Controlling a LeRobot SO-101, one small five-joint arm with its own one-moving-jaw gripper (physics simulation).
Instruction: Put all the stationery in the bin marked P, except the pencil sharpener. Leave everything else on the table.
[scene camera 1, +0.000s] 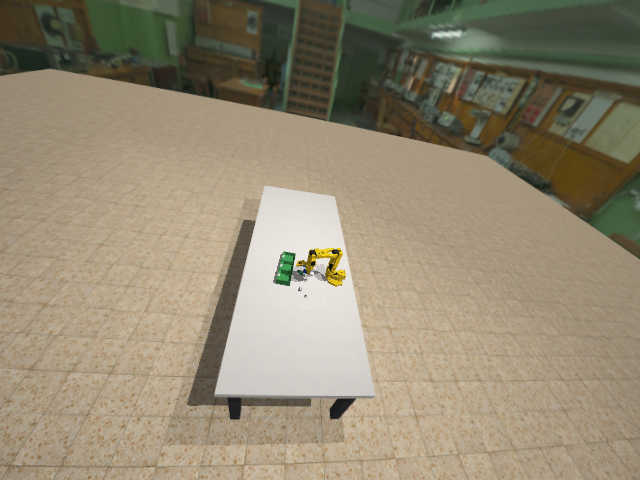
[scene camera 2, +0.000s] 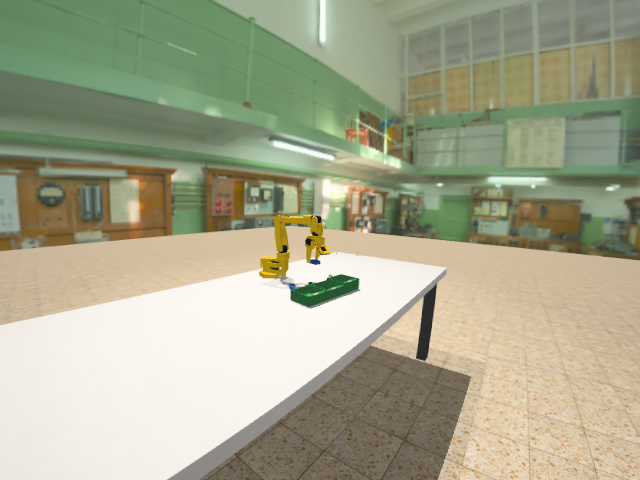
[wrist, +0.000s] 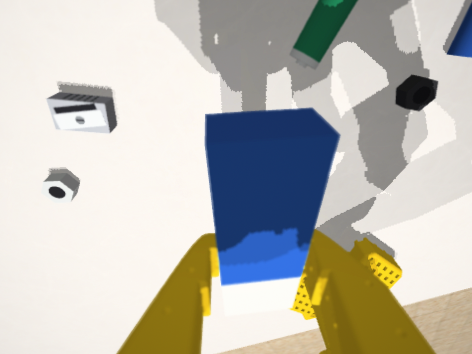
In view: a green bin unit (scene camera 2: 332, 287), a blue eraser (wrist: 268, 170), a pencil sharpener (wrist: 73, 112) and a black hex nut (wrist: 416, 92).
The wrist view does not show the green bin unit: it is out of frame.
